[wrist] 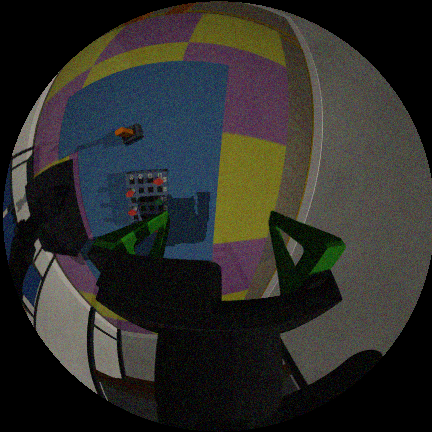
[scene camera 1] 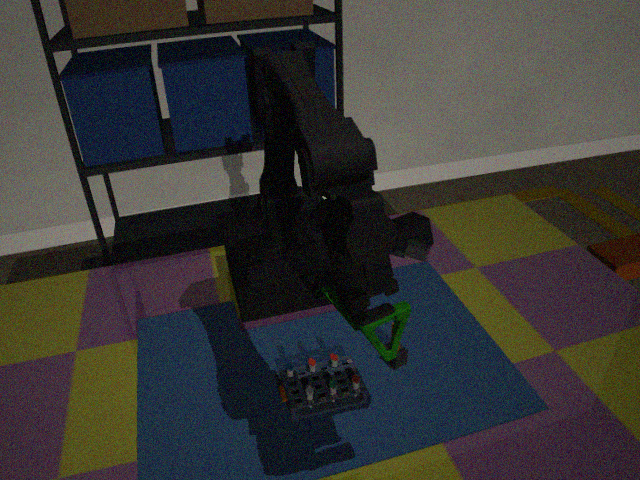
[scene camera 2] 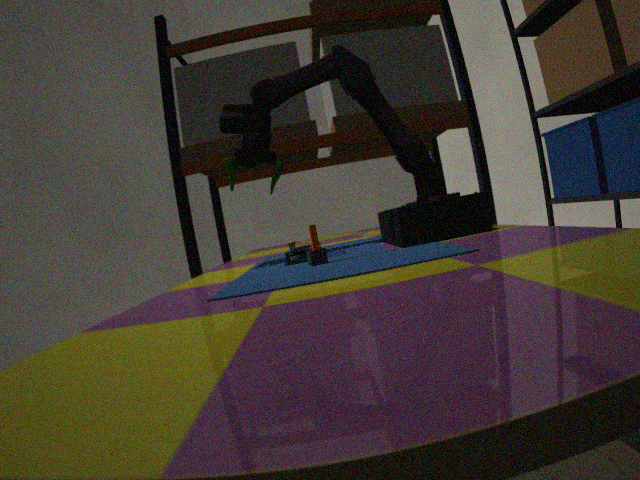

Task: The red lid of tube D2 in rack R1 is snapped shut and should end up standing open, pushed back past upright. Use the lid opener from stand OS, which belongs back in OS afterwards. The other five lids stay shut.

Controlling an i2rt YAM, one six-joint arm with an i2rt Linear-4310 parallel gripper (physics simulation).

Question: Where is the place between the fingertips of the gripper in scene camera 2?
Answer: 251, 192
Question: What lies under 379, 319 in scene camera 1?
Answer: The gripper.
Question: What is the gripper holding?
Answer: Nothing.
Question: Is the gripper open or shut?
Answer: Open.
